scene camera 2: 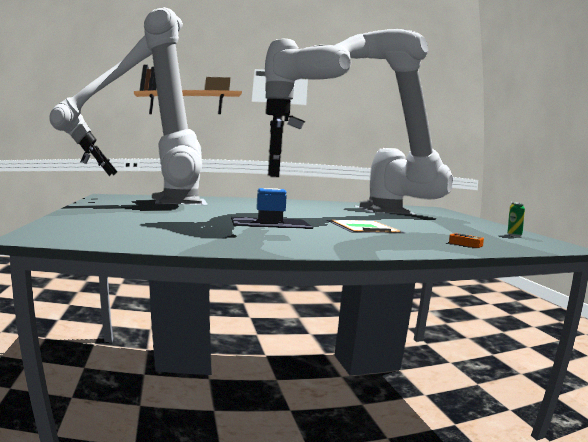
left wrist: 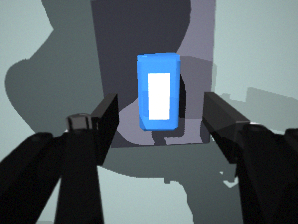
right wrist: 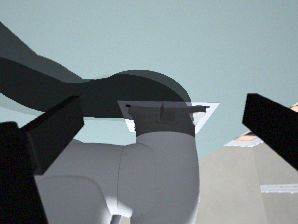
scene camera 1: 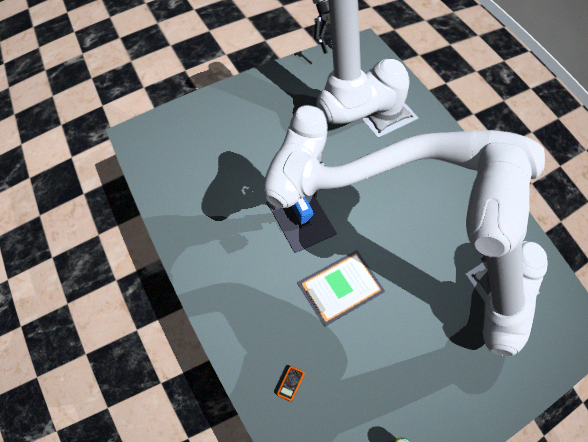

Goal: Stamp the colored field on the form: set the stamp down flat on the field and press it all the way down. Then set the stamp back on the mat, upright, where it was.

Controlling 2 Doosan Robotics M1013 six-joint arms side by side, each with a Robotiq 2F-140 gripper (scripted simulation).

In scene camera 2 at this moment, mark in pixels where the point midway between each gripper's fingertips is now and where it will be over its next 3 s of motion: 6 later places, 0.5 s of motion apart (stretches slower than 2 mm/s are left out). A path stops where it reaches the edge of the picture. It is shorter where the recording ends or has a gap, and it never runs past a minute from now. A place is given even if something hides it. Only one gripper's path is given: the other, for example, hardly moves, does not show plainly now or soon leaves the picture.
The left gripper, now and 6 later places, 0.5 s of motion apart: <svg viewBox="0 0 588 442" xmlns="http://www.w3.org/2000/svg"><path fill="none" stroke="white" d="M273 176L272 180L271 196L270 208L270 210L270 209L271 197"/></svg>
